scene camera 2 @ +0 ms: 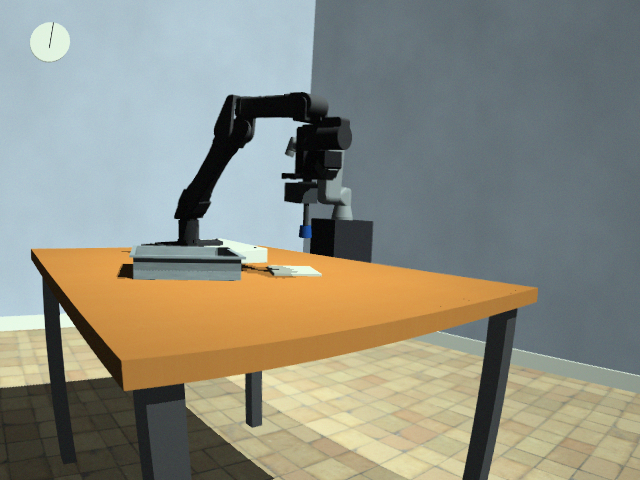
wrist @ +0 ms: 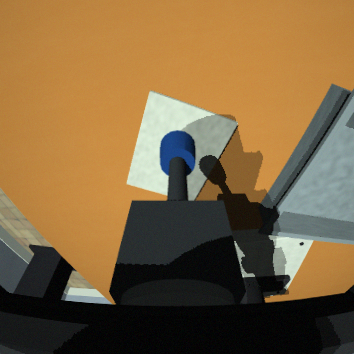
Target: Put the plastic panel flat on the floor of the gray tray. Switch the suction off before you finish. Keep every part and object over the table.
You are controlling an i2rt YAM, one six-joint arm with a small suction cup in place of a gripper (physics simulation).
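My suction cup point(wrist: 174, 143) is visible, as is a plastic panel point(wrist: 210, 131). A gray tray point(scene camera 2: 149, 262) is visible too; the wrist view also has the tray point(wrist: 303, 202).
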